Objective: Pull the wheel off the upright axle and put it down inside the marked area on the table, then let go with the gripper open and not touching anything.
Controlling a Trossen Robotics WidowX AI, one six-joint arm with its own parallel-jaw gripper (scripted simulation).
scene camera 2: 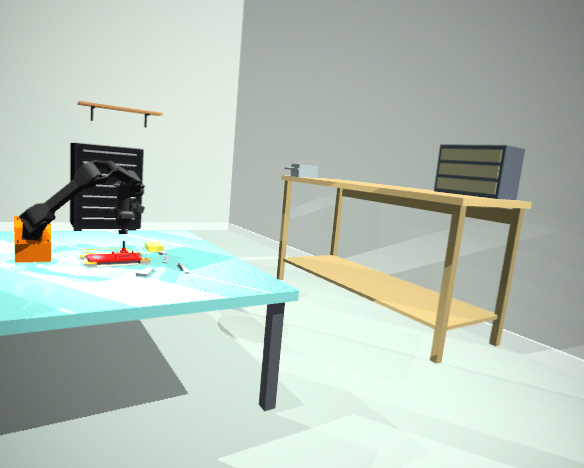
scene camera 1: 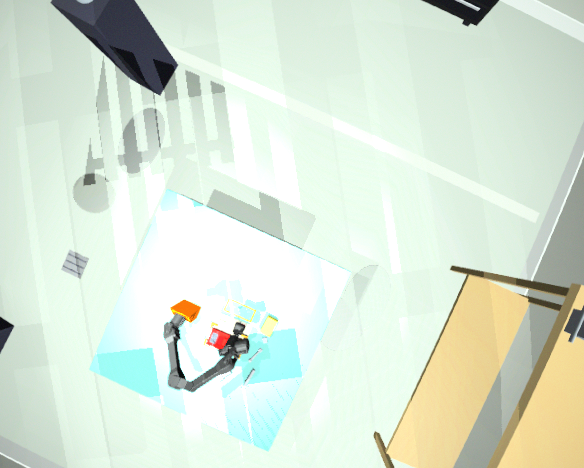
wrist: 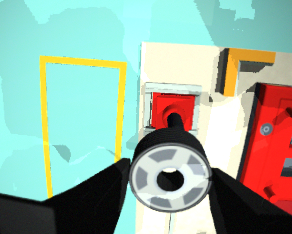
Labels:
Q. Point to a wheel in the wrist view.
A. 167,192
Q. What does the gripper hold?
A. A wheel.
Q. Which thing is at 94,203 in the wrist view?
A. The gripper.

